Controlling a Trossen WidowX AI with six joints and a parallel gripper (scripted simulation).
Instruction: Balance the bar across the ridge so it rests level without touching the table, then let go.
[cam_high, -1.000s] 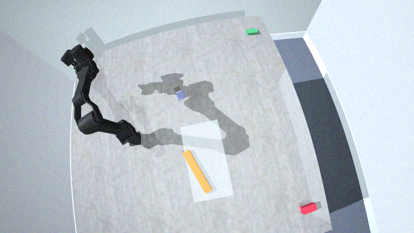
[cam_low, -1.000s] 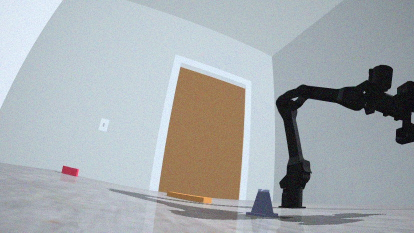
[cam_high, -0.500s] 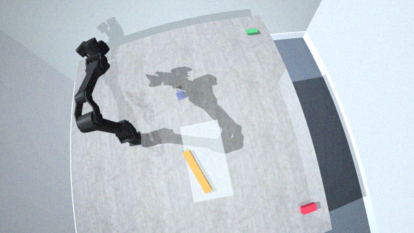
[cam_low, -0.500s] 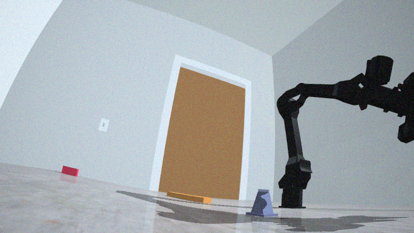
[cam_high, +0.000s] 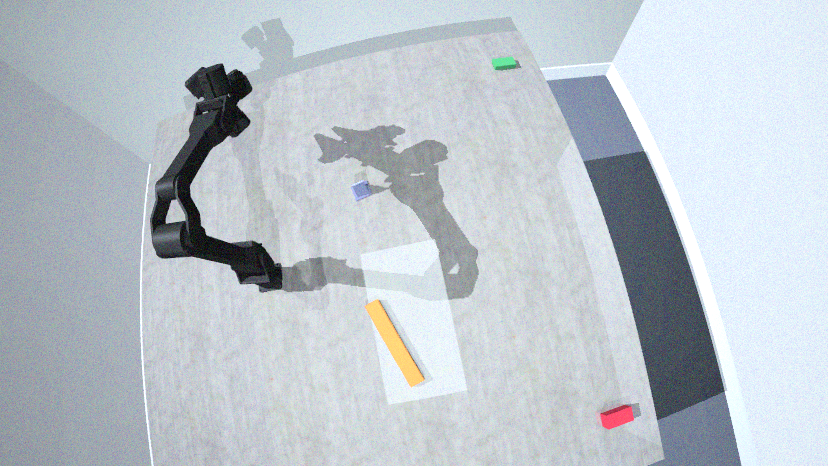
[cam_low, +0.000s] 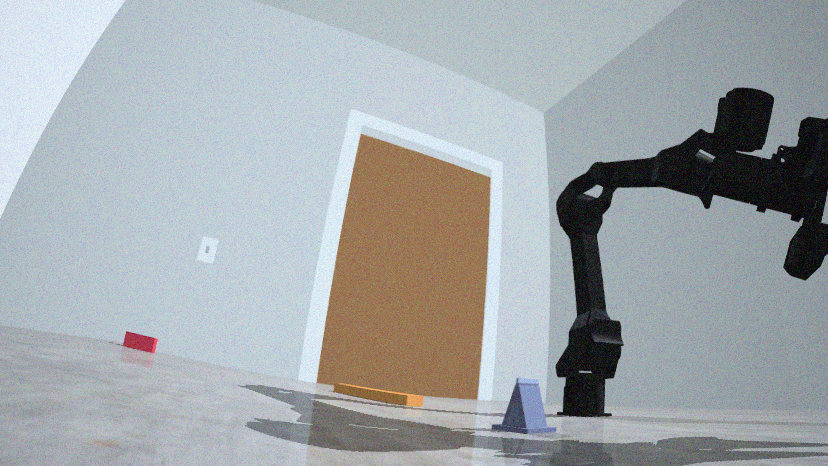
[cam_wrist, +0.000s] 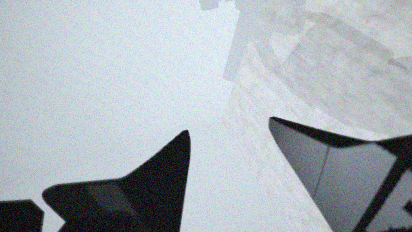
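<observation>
Right now my gripper tip is 34 cm short of the orange bar, 64 cm to the left of it and 20 cm above it. Round my gripper tip: green block (79 cm ahead, 6 cm to the left, 20 cm below); red block (79 cm ahead, 94 cm to the right, 19 cm below).
</observation>
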